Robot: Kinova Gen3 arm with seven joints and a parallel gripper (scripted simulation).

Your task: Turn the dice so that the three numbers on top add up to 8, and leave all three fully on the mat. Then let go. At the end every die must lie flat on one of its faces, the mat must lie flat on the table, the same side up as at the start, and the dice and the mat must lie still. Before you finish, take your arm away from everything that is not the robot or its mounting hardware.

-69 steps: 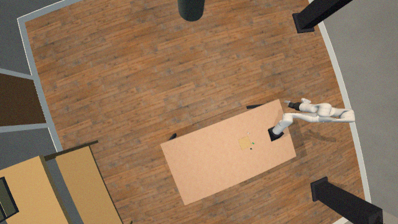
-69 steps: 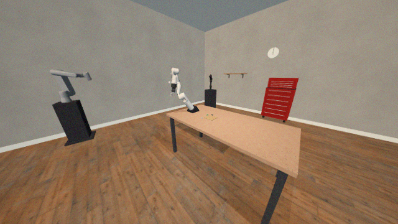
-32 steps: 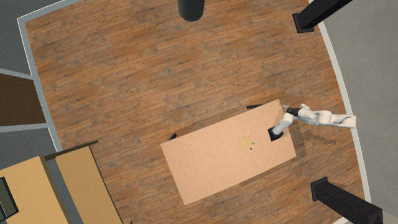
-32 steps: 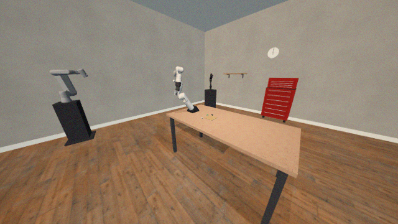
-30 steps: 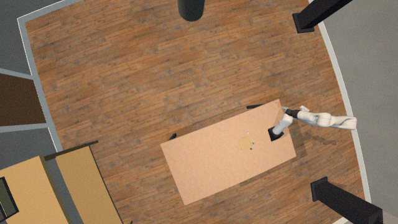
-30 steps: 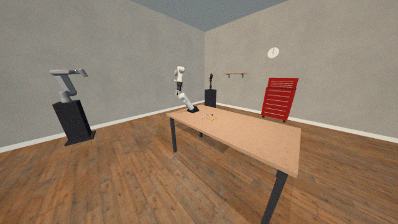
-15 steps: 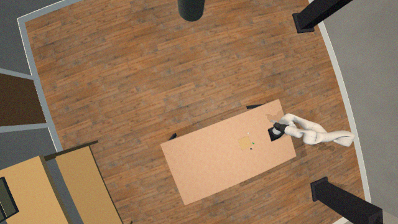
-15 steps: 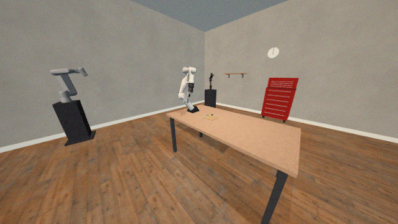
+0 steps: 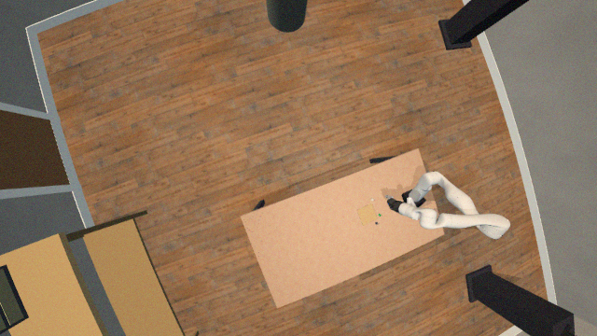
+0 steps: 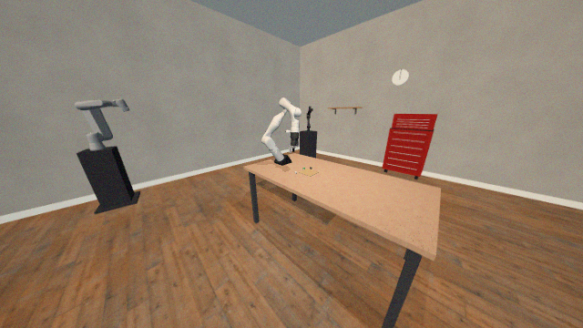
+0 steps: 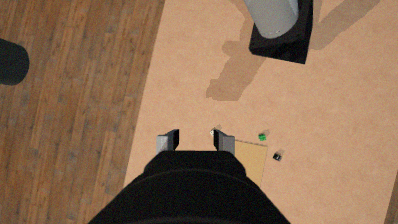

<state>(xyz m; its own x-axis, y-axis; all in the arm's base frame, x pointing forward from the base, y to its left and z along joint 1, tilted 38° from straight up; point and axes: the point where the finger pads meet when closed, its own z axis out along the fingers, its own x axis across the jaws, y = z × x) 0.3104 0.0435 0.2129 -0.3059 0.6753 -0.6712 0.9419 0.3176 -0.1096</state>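
Right now the white die is 23 cm below my hand, 4 cm to the left of it and 1 cm ahead of it. Also, from my hand: black die 24 cm to the left, 23 cm below, 2 cm ahead; green die 23 cm below, 18 cm to the left, 2 cm behind; tan mat 23 cm below, 15 cm to the left, 8 cm ahead.
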